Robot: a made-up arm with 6 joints. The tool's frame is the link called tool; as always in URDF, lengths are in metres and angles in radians. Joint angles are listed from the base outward.
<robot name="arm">
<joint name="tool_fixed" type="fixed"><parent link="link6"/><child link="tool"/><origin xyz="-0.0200 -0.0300 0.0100" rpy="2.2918 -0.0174 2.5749"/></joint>
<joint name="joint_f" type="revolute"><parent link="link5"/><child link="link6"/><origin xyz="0.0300 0.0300 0.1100" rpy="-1.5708 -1.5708 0.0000"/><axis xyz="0 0 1"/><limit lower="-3.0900" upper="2.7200"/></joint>
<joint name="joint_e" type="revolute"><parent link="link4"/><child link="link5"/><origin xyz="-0.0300 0.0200 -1.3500" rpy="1.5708 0.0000 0.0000"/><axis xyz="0 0 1"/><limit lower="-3.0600" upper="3.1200"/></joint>
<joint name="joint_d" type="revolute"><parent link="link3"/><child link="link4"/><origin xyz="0.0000 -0.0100 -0.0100" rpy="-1.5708 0.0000 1.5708"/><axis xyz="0 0 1"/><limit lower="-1.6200" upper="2.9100"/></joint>
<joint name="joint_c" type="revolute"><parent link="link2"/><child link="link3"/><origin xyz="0.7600 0.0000 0.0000" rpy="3.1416 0.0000 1.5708"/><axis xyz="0 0 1"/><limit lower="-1.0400" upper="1.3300"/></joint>
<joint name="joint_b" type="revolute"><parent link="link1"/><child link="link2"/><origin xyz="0.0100 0.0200 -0.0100" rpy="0.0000 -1.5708 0.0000"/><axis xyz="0 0 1"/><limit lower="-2.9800" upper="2.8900"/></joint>
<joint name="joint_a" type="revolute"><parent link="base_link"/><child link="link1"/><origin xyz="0.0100 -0.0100 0.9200" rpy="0.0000 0.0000 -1.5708"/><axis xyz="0 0 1"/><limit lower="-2.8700" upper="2.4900"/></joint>
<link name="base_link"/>
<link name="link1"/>
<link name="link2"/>
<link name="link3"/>
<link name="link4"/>
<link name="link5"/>
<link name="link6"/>
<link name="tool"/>
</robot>
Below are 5 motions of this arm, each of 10 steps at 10 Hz.
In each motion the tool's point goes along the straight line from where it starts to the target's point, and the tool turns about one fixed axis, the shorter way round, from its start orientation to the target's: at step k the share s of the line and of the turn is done. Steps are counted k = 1, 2, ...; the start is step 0. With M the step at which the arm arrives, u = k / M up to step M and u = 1 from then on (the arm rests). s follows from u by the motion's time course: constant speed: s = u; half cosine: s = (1 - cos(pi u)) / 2; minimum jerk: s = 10 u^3 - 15 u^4 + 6 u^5.
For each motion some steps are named. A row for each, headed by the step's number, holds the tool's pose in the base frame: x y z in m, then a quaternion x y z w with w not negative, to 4 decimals.
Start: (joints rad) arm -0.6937 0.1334 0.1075 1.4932 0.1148 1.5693
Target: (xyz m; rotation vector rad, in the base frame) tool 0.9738 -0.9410 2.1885 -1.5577 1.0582 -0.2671
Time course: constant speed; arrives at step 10
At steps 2, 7, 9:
2: 1.0666 -0.9498 1.8273 -0.3978 0.7816 -0.1426 0.4589
7: 1.0086 -0.9443 2.0531 -0.5788 0.5905 -0.1279 0.5476
9: 0.9854 -0.9421 2.1434 -0.6393 0.5004 -0.1192 0.5716

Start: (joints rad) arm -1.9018 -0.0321 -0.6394 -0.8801 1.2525 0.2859
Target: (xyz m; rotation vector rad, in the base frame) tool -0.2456 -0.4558 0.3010 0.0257 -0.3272 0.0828
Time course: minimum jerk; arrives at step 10
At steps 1, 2, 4, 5, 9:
1: -0.3218 -0.9820 0.8049 -0.0981 -0.4359 -0.2826 0.8488
2: -0.3180 -0.9558 0.7799 -0.0928 -0.4240 -0.2674 0.8603
4: -0.2981 -0.8181 0.6479 -0.0647 -0.3582 -0.1851 0.9128
5: -0.2840 -0.7212 0.5551 -0.0443 -0.3087 -0.1254 0.9418
9: -0.2463 -0.4603 0.3054 0.0118 -0.1654 0.0383 0.9854

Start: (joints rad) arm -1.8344 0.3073 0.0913 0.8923 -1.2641 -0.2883
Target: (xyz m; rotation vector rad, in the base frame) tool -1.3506 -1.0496 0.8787 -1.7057 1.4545 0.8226
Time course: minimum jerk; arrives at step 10
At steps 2, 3, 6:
2: -0.4832 -1.4931 1.3605 0.7041 -0.2232 -0.5058 0.4456
3: -0.5800 -1.4436 1.3067 0.7323 -0.2782 -0.5057 0.3613
6: -1.0583 -1.1990 1.0410 -0.7512 0.4951 0.4263 0.0941

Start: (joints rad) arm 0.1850 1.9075 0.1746 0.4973 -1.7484 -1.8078
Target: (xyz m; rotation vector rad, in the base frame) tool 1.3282 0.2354 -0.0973 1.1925 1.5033 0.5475
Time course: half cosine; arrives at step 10
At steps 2, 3, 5, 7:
2: 0.6165 0.0501 -0.6773 0.3537 0.3027 -0.4908 0.7365
3: 0.7036 0.0728 -0.6064 0.3892 0.3612 -0.4117 0.7407
5: 0.9348 0.1330 -0.4179 0.4618 0.4958 -0.1821 0.7126
7: 1.1660 0.1932 -0.2295 0.4989 0.5922 0.0614 0.6297

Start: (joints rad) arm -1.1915 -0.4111 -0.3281 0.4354 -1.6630 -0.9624
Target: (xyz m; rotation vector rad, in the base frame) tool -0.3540 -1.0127 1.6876 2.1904 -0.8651 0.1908
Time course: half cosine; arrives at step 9
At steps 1, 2, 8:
1: 0.3501 -1.0412 1.7389 0.6733 -0.4450 -0.3234 0.4940
2: 0.2870 -1.0387 1.7343 0.6966 -0.4393 -0.2894 0.4879
8: -0.3321 -1.0136 1.6892 0.8546 -0.3433 0.0621 0.3846

